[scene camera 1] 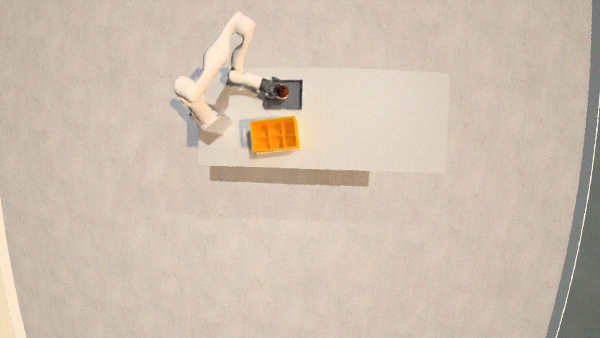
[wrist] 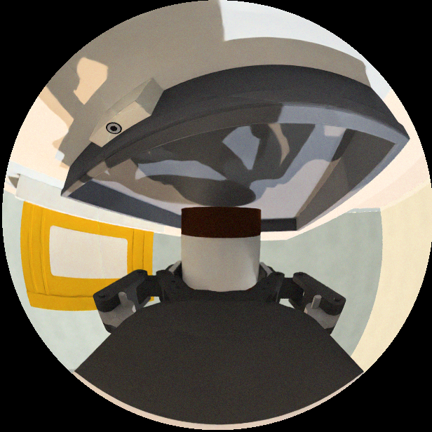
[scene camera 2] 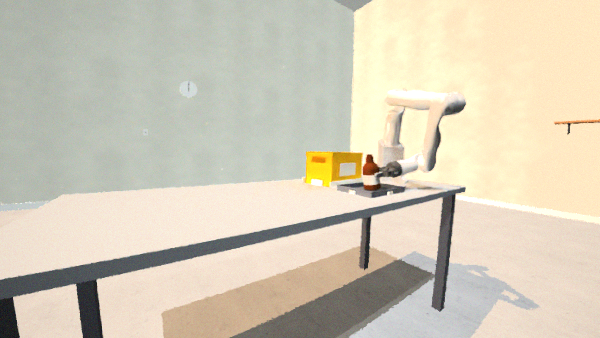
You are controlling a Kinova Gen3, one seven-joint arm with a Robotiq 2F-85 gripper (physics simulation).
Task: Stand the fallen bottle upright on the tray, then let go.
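Places are measured from the arm's base along level axes (x back, y right, z up), in centimetres.
Pixels of known places: gripper, fingertip midpoint: (scene camera 1: 283, 92) (scene camera 2: 369, 174); arm's base, origin of the base link: (scene camera 1: 205, 116) (scene camera 2: 390, 143).
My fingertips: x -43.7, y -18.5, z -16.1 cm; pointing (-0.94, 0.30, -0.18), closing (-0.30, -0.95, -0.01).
For each thing: its top centre in the pictures, then the offset to it from my fingertips. Level surfaces: height alone.
- brown bottle, middle of its top: (scene camera 2: 371, 154) (scene camera 1: 280, 87) dx +0.5, dy -0.2, dz +9.5 cm
- dark grey tray, middle of its top: (scene camera 2: 371, 185) (scene camera 1: 283, 94) dx +0.8, dy -0.6, dz -5.1 cm
- yellow-orange crate, middle of its top: (scene camera 2: 335, 152) (scene camera 1: 273, 134) dx +4.0, dy +27.6, dz +9.9 cm
- long table, its level: dz -7.6 cm
The brown bottle (scene camera 1: 283, 91) (scene camera 2: 370, 169) (wrist: 221, 262) with a white label is upright, neck up, over the tray's inside. The dark grey tray (scene camera 1: 295, 101) (scene camera 2: 359, 192) (wrist: 240, 90) lies on the table under it. My gripper (scene camera 1: 281, 91) (scene camera 2: 378, 171) (wrist: 219, 270) comes in from the side, nearly level, and is shut on the bottle around its label. In the wrist view, the bottle's base is close to the tray floor, with a dark shadow beside it. Whether the base touches the floor cannot be told. The bottle hides the fingertips in the wrist view.
A yellow-orange crate (scene camera 1: 273, 119) (scene camera 2: 320, 174) (wrist: 90, 288) with several compartments stands beside the tray, close to it. A pale block (wrist: 125, 116) with a screw sits against the tray's outer wall. The long table (scene camera 1: 375, 120) (scene camera 2: 200, 215) extends away from the arm's base.
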